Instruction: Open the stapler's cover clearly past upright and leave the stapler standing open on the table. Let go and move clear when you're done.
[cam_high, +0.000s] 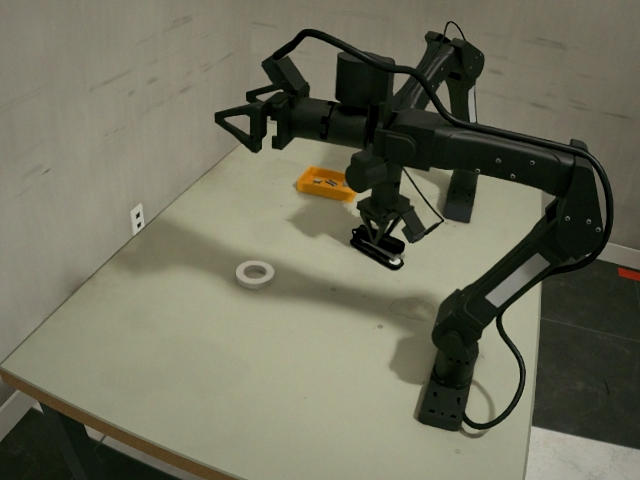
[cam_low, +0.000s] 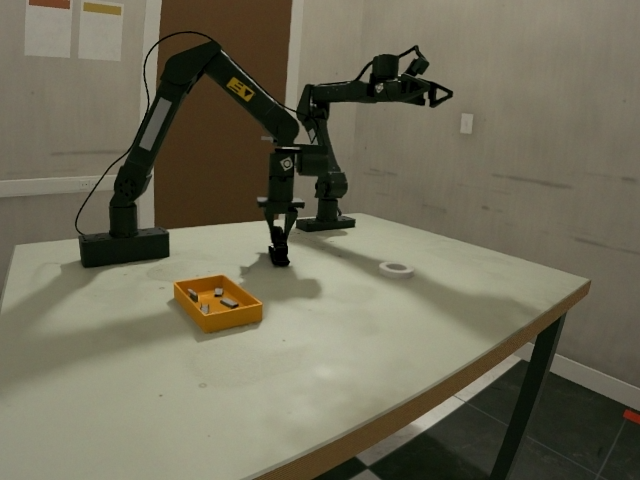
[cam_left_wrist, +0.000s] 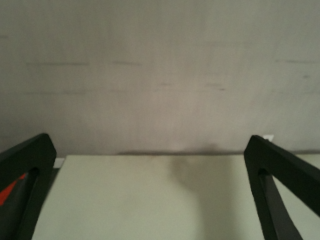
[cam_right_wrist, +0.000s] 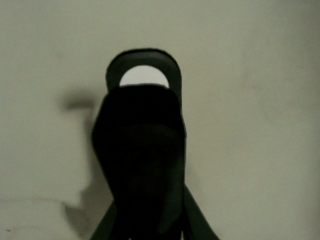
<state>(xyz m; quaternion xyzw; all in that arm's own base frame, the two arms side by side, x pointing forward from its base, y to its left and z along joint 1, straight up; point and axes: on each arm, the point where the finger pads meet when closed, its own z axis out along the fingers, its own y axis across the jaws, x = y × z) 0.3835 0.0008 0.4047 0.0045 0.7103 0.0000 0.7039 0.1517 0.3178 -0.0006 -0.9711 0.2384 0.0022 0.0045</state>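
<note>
Now: right hand right at the stapler cover. From my right hand the other things lie so: stapler: 10 mm below; then orange tray: 260 mm to the right, 160 mm ahead, 30 mm below; then white tape ring: 230 mm ahead, 150 mm to the left, 40 mm below.
</note>
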